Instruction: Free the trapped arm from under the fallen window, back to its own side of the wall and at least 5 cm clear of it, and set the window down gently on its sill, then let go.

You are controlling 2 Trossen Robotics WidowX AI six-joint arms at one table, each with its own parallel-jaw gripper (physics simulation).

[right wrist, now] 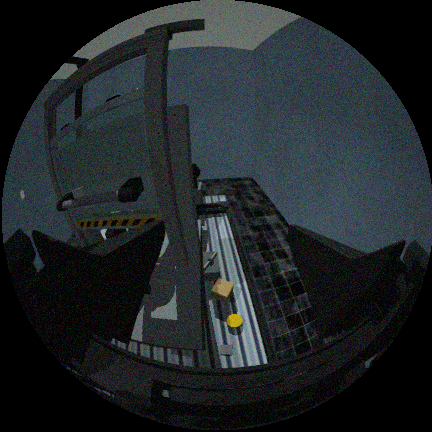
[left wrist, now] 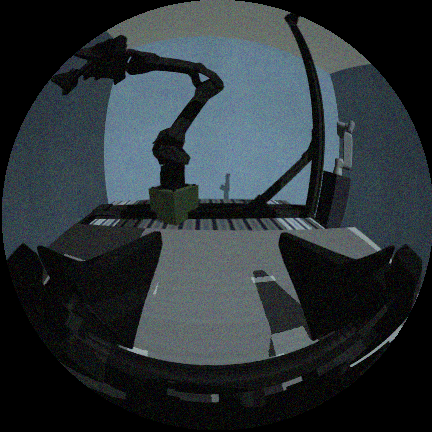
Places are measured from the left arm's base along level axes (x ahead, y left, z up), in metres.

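Pixels of known places: left gripper, fingertip midpoint: (left wrist: pixel 221 239); right gripper, fingertip midpoint: (right wrist: pixel 228 229); right arm's base, origin of the base link: (left wrist: pixel 172 186).
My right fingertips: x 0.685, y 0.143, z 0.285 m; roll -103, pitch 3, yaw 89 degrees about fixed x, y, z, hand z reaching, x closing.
Note:
Behind a point stands the place of what it marks.
The window (right wrist: pixel 158 125) stands in its grey frame at the left of the right wrist view. Its glass is framed, a bar handle (right wrist: pixel 97 198) {x 0.551, y -0.094, z 0.243 m} runs across its lower part, and a yellow-black striped edge (right wrist: pixel 120 221) {x 0.498, y -0.104, z 0.146 m} is at its bottom. A finger hides much of the space beneath that edge, so the sill contact cannot be told. My right gripper (right wrist: pixel 228 229) {x 0.685, y 0.143, z 0.285 m} is open and empty, apart from the window. My left gripper (left wrist: pixel 221 239) {x 0.684, y -0.130, z 0.012 m} is open and empty above the pale table (left wrist: pixel 215 290) {x 0.664, y -0.127, z -0.016 m}. The right arm (left wrist: pixel 192 100) {x 1.028, y -0.040, z 0.228 m} stands beyond it, bent to the left; no window shows in the left wrist view.
A green block (left wrist: pixel 174 202) {x 0.935, y -0.021, z -0.049 m} is under the right arm's base. A black post (left wrist: pixel 318 120) {x 1.028, y -0.429, z 0.224 m} with a brace rises right of it. In the right wrist view, a tan block (right wrist: pixel 222 289) {x 0.554, y 0.147, z -0.058 m}, a yellow disc (right wrist: pixel 234 320) {x 0.644, y 0.179, z -0.091 m} and a small grey block (right wrist: pixel 226 349) {x 0.735, y 0.155, z -0.105 m} lie right of the wall.

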